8 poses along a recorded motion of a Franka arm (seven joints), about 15 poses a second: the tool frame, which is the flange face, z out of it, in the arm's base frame.
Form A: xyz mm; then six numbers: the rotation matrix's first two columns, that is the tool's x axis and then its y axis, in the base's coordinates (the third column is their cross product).
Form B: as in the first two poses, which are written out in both.
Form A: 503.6 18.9 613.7 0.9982 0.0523 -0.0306 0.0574 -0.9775 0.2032
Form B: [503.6 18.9 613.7], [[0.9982 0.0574 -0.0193], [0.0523 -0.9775 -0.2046], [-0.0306 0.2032 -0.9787]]
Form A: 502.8 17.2 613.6 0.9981 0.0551 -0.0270 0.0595 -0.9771 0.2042
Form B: [502.8 17.2 613.6], [[0.9981 0.0595 -0.0151], [0.0551 -0.9771 -0.2054], [-0.0270 0.2042 -0.9785]]
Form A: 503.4 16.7 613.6 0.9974 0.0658 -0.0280 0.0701 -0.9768 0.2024
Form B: [503.4 16.7 613.6], [[0.9974 0.0701 -0.0140], [0.0658 -0.9768 -0.2038], [-0.0280 0.2024 -0.9789]]
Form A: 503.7 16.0 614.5 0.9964 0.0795 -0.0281 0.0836 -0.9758 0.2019
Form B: [503.7 16.0 614.5], [[0.9964 0.0836 -0.0114], [0.0795 -0.9758 -0.2035], [-0.0281 0.2019 -0.9789]]
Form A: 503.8 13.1 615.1 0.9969 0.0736 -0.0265 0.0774 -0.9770 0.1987
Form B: [503.8 13.1 615.1], [[0.9969 0.0774 -0.0113], [0.0736 -0.9770 -0.2001], [-0.0265 0.1987 -0.9797]]
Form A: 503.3 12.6 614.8 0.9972 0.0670 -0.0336 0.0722 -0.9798 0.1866
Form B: [503.3 12.6 614.8], [[0.9972 0.0722 -0.0204], [0.0670 -0.9798 -0.1885], [-0.0336 0.1866 -0.9819]]
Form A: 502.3 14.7 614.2 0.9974 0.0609 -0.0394 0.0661 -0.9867 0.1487
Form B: [502.3 14.7 614.2], [[0.9974 0.0661 -0.0298], [0.0609 -0.9867 -0.1509], [-0.0394 0.1487 -0.9882]]
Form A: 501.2 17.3 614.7 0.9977 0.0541 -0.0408 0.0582 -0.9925 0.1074
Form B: [501.2 17.3 614.7], [[0.9977 0.0582 -0.0347], [0.0541 -0.9925 -0.1095], [-0.0408 0.1074 -0.9934]]
